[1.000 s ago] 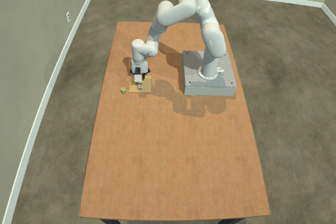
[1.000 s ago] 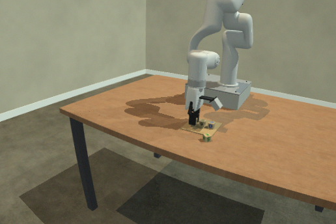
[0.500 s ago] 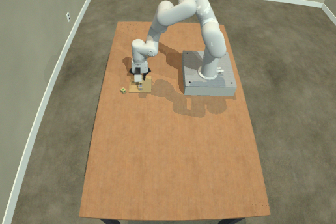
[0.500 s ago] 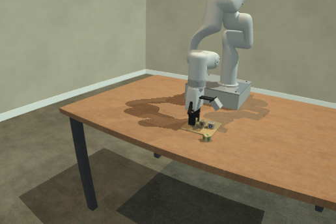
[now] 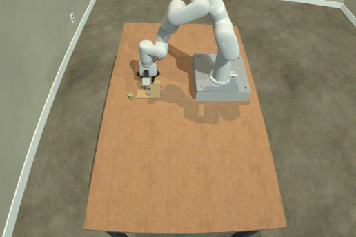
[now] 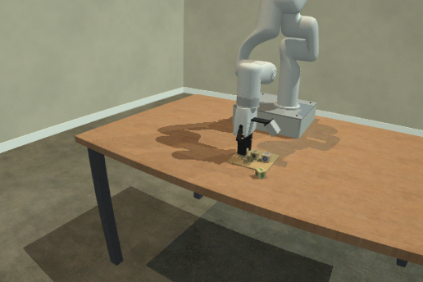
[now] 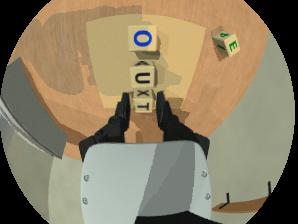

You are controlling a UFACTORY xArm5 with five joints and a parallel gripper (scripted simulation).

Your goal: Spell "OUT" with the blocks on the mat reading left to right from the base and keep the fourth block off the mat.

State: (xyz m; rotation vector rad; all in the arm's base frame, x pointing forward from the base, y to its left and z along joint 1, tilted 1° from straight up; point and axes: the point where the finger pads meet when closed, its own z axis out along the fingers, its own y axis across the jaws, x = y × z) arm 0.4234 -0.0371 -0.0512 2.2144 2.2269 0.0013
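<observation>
The U block is 4 cm to the left of my hand and 2 cm below it. From my hand the other things lie so: tan mat (4 cm to the left, 3 cm below).
</observation>
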